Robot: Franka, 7 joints.
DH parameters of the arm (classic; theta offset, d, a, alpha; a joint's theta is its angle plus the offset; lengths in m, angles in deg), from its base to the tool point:
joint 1: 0 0.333 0 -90
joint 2: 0 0 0 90
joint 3: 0 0.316 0.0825 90
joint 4: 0 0 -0.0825 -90
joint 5: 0 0.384 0 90
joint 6: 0 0 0.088 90
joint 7: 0 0.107 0 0
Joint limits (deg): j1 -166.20..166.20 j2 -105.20..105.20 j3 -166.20..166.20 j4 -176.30..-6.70 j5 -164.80..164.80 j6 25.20..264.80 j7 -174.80..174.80
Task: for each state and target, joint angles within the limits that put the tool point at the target. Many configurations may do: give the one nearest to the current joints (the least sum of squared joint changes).
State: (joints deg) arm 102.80 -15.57 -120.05 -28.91 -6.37 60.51 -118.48
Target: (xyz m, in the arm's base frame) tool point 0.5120 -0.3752 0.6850
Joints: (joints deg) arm 113.48 -36.81 -123.04 -39.93 -7.19 67.64 -118.48
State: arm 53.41 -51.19 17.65 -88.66 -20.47 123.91 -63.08
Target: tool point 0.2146 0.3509 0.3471
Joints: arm 47.85 -12.87 13.80 -143.11 -18.64 112.90 -63.08
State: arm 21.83 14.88 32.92 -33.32 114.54 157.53 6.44
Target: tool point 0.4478 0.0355 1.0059
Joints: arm 1.69 7.07 16.70 -38.52 116.39 182.39 6.44
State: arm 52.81 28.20 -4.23 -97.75 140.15 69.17 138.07
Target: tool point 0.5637 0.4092 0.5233
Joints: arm 40.17 27.84 -13.80 -91.22 143.75 72.61 138.07
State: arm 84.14 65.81 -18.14 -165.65 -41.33 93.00 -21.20
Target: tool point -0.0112 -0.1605 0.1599
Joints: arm 64.84 80.13 -4.97 -174.31 -34.91 105.70 -21.20
